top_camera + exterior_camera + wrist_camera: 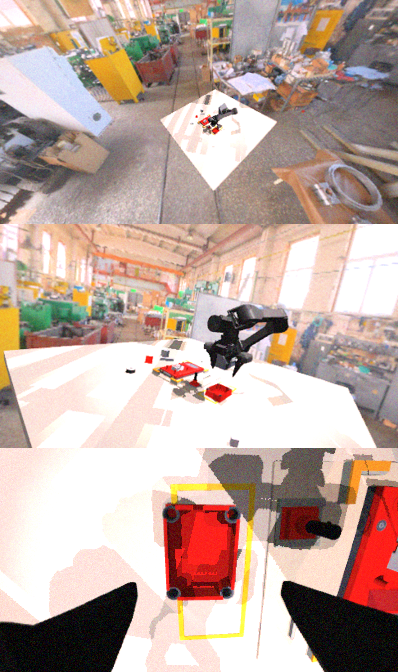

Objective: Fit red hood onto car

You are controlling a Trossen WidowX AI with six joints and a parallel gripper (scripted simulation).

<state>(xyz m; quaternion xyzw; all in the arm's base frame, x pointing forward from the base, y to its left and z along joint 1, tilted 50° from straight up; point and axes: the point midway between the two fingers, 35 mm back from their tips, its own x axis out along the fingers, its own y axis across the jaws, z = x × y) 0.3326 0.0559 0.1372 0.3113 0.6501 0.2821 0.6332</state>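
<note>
My gripper tip is 90 mm above the red hood.
</note>
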